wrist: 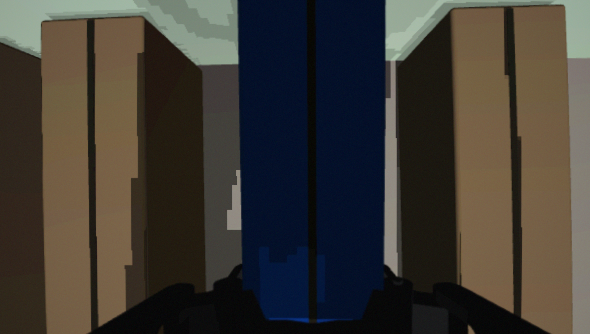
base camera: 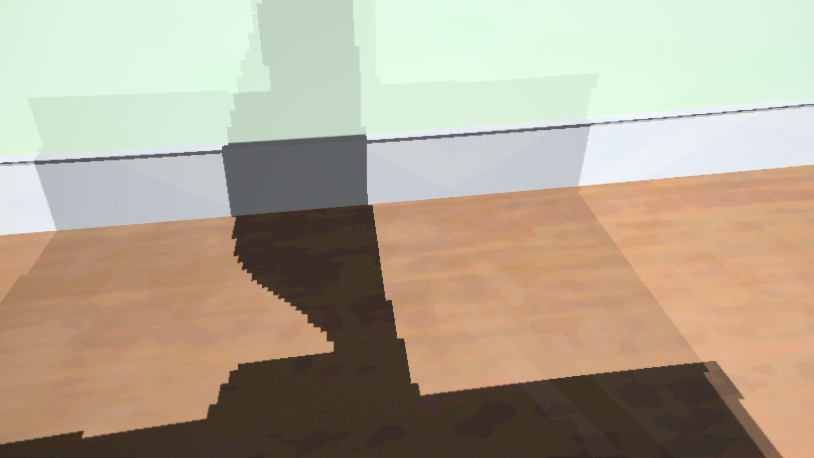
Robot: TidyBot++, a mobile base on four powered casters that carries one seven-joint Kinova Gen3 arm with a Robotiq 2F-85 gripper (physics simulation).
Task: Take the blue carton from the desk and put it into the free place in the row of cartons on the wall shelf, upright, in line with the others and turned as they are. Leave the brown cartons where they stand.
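The blue carton (wrist: 277, 150) stands upright in the middle of the wrist view, with a dark stripe down its face; its top end is cut off by the view's edge. My gripper (wrist: 310, 271) is shut on its lower part. A brown carton (wrist: 117, 125) stands to the left and another brown carton (wrist: 485, 150) to the right, both upright with dark stripes. The blue carton shows between them, with a gap on each side, the left one looking wider. Its depth relative to them and its lower end are hidden. The gripper and cartons do not show in the base camera view.
Part of a further brown carton (wrist: 17, 175) shows at the far left of the wrist view. The base camera view shows a pale green wall (base camera: 483, 45), a white baseboard (base camera: 683, 145) and a wooden floor (base camera: 512, 273) with dark shadows across them.
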